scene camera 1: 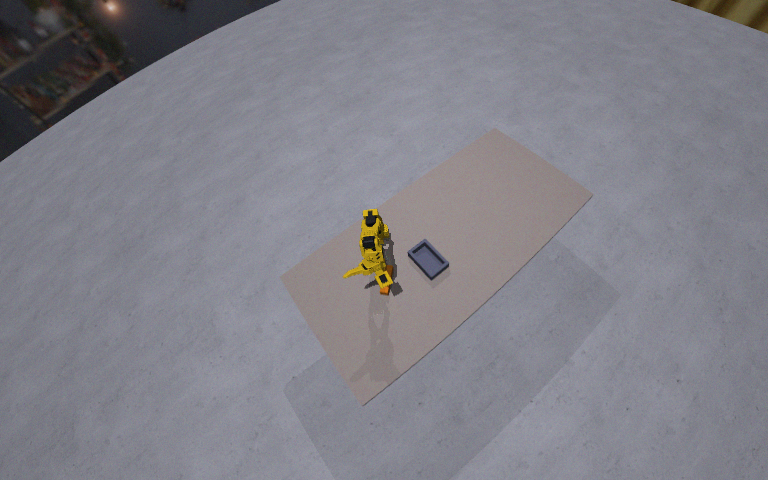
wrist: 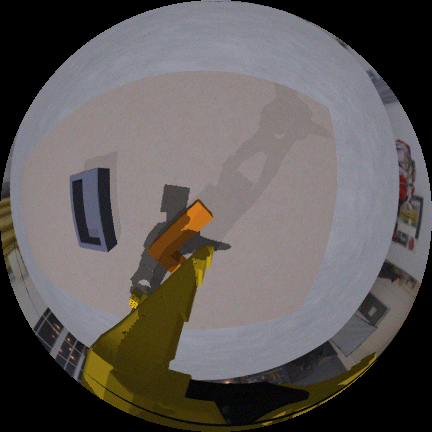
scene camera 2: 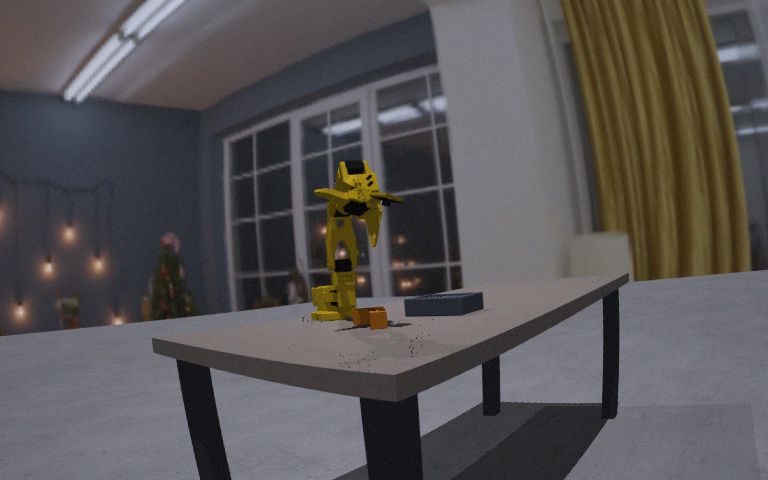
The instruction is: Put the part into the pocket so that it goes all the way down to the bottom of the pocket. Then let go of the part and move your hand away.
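Frame: origin at the arm's base, x ahead, y left, z up, level; centimetres.
Seen in the pictures: hand, tool point: (wrist: 212,254) (scene camera 2: 372,244); arm's base, link origin: (scene camera 1: 379,237) (scene camera 2: 344,318).
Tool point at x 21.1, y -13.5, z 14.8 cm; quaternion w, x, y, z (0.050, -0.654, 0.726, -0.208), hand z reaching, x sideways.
Offsets run from my tool point to a thing's top centre. Level surfaces: height alone.
The orange part @[dx -4.9, dy +3.2, dz -11.8 cm] (scene camera 1: 385,291) (scene camera 2: 378,321) (wrist: 182,227) lies on the table beside the pocket and apart from it. It has a long bar with a shorter arm at one end; my fixed jaw hides some of it in the wrist view. The pocket is a blue-grey, open-topped rectangular tray @[dx -0.1, dy +21.5, dz -11.2 cm] (scene camera 1: 419,268) (scene camera 2: 433,306) (wrist: 104,210), with no part seen inside it. My gripper (scene camera 1: 363,272) (scene camera 2: 344,218) (wrist: 292,301) is fully open and empty, well above the table. Its fixed jaw points down over the part's area, and the moving jaw is swung far out to the side.
The table top @[dz -14.8 cm] (scene camera 1: 498,186) (scene camera 2: 271,350) (wrist: 225,110) bears the part, the pocket and the arm base (scene camera 2: 325,315). The base stands near one long edge of the table, close to the part. Shadows of the arm fall around the part and across the table.
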